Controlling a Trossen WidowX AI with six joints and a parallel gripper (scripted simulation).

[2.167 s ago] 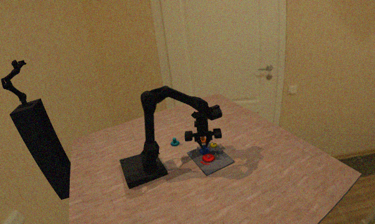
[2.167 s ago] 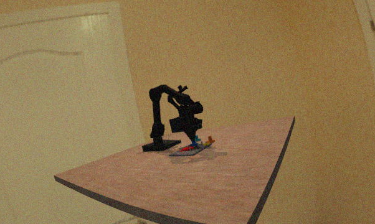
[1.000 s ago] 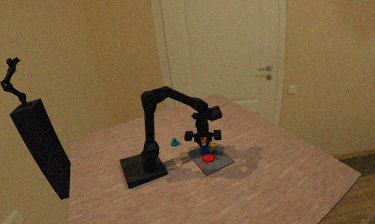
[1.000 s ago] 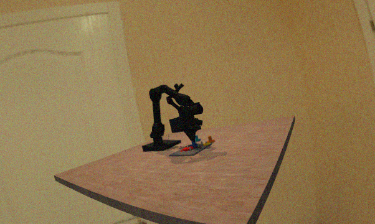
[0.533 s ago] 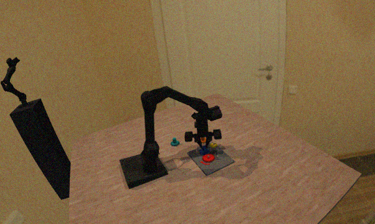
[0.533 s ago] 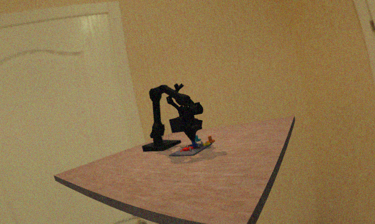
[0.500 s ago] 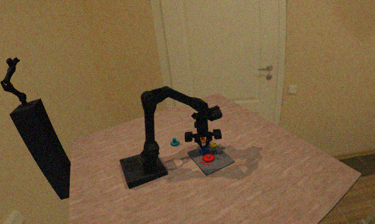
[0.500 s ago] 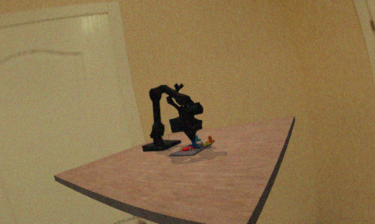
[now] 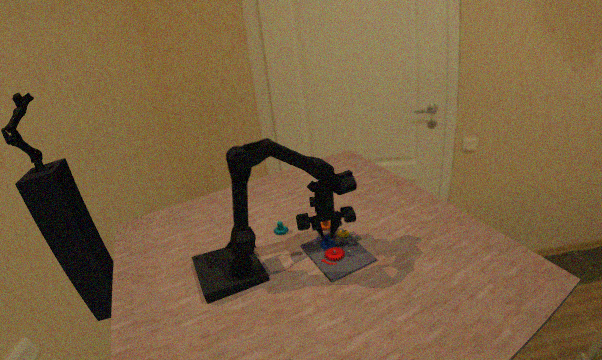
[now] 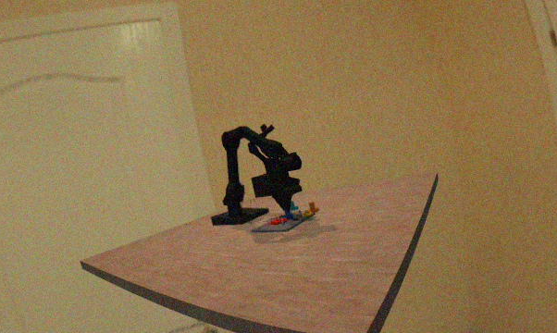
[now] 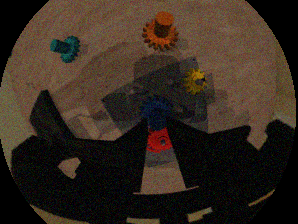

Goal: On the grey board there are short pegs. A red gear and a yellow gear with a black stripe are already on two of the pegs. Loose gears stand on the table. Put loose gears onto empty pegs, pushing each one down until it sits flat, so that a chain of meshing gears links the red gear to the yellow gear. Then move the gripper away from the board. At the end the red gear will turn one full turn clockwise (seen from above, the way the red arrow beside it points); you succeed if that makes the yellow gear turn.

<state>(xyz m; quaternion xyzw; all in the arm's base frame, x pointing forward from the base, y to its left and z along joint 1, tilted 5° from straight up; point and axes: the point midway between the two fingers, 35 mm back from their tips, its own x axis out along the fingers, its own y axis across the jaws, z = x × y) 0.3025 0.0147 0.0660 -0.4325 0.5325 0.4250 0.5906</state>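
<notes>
Now: gripper tip 20 mm above the blue gear. The rest, counted from my gripper tip: orange gear (110 mm to the left, 50 mm ahead, 20 mm below); red gear (60 mm to the right, 20 mm below); yellow gear (70 mm ahead, 30 mm to the left, 20 mm below).
</notes>
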